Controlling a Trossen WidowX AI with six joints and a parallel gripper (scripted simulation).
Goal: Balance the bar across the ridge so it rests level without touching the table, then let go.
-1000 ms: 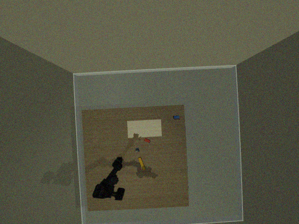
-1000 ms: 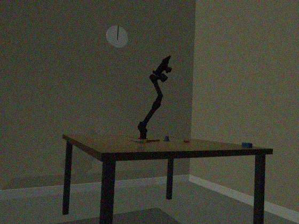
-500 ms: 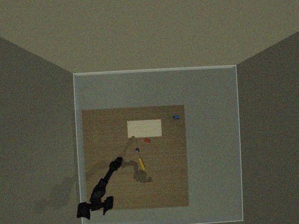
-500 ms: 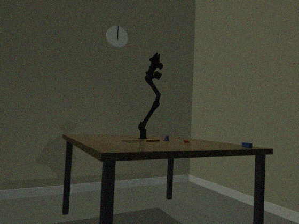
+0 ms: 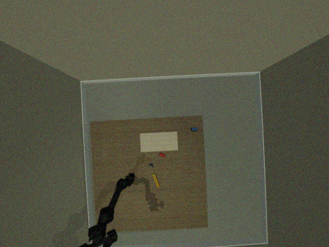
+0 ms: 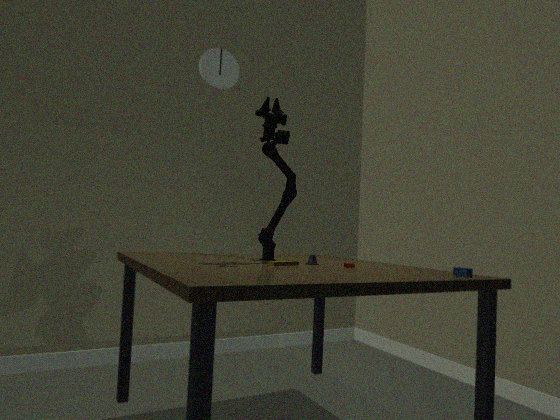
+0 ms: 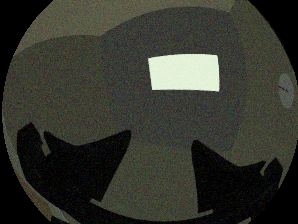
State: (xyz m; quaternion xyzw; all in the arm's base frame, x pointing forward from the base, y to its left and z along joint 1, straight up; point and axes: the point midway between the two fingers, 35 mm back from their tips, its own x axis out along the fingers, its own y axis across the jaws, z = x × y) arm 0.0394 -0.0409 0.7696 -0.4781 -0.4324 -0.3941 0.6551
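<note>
The yellow bar lies 23 cm ahead of my gripper tip, 2 cm to the right of it and 79 cm below it. Round my gripper tip: blue block: 69 cm ahead, 54 cm to the left, 79 cm below; then red block: 31 cm ahead, 27 cm to the left, 79 cm below.
</note>
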